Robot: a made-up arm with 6 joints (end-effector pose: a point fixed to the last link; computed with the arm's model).
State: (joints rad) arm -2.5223 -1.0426 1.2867 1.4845 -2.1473 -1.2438
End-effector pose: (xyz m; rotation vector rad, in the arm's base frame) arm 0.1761 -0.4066 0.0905 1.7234 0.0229 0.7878
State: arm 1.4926 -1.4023 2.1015 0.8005 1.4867 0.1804
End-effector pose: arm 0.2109 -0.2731 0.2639 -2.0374 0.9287 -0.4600
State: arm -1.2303 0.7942 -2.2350 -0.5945 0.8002 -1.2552
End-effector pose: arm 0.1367 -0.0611 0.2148 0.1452 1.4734 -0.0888
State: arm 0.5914 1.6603 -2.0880 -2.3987 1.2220 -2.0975
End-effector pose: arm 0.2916 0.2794 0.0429 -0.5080 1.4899 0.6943
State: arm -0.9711 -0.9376 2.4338 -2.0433 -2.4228 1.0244
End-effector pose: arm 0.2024 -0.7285 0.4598 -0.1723 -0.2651 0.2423
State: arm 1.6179 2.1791 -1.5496 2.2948 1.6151 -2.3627
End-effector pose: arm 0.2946 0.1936 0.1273 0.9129 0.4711 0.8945
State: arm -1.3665 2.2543 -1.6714 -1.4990 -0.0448 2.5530
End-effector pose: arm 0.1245 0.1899 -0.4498 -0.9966 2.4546 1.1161
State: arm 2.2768 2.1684 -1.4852 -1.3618 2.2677 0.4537
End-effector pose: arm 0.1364 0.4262 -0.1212 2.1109 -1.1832 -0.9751
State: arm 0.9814 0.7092 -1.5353 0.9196 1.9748 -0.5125
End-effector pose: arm -0.2241 0.0000 -0.1087 0.0840 -1.2790 -0.6915
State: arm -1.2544 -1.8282 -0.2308 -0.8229 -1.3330 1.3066
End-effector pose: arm 0.3932 0.0611 -0.1106 -0.3405 0.3737 2.1330
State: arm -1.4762 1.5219 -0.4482 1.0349 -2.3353 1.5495
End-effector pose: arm 0.5644 0.3143 -0.1057 1.0701 -0.0054 1.2184
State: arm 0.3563 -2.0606 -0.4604 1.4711 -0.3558 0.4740
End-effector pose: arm -0.5916 -0.3608 0.0601 0.2517 -0.0354 -1.1738
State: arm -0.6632 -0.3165 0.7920 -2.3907 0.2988 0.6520
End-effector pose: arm 0.2709 0.2358 0.0898 -2.2683 -0.0329 2.0109
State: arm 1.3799 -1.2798 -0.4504 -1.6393 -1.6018 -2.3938
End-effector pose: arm -0.1612 -0.4878 -0.1164 -0.4829 2.9176 0.3255
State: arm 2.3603 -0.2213 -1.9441 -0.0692 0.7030 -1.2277
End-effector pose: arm -0.1833 -0.0726 0.2662 -0.7547 -1.1423 1.2638
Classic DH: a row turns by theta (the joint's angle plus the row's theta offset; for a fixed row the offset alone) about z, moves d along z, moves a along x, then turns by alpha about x. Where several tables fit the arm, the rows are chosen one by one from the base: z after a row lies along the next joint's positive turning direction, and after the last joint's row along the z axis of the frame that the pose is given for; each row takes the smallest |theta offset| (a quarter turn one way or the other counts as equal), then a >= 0, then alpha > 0; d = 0 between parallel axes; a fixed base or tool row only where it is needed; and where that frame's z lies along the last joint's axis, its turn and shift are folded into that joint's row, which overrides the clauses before.
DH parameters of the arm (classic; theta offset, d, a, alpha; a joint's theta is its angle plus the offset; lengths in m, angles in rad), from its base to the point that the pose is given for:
base (fixed): 0 0.0835 0 -1.5708
joint 1: 0 0.0551 -0.0719 1.5708
joint 2: 0 -0.078 0.389 1.5708
joint 3: 0 0.0362 -0.0576 -1.5708
joint 4: 0 -0.1377 0.0261 -1.5708
joint 5: 0 -0.0027 -0.0491 -1.5708
joint 6: 1.3686 0 0.3311 3.1416
tool (fixed): 1.3686 0.1499 0 0

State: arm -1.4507 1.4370 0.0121 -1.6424 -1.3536 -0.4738
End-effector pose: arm 0.0171 0.1402 -0.0490 -0.6180 -2.6920 -0.1693
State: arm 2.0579 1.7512 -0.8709 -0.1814 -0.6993 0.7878
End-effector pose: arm -0.0153 0.1328 -0.1164 0.7096 1.8392 0.7109
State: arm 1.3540 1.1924 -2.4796 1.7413 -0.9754 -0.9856
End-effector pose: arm -0.2216 0.4762 -0.0286 -2.3362 -1.8192 0.4822
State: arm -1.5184 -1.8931 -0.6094 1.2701 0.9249 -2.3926
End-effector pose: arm 0.0561 -0.1138 0.2232 -0.3220 -1.2927 2.5132
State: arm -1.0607 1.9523 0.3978 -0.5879 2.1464 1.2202
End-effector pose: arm 0.0248 0.6352 0.1739 -1.6048 -0.1732 -0.5726
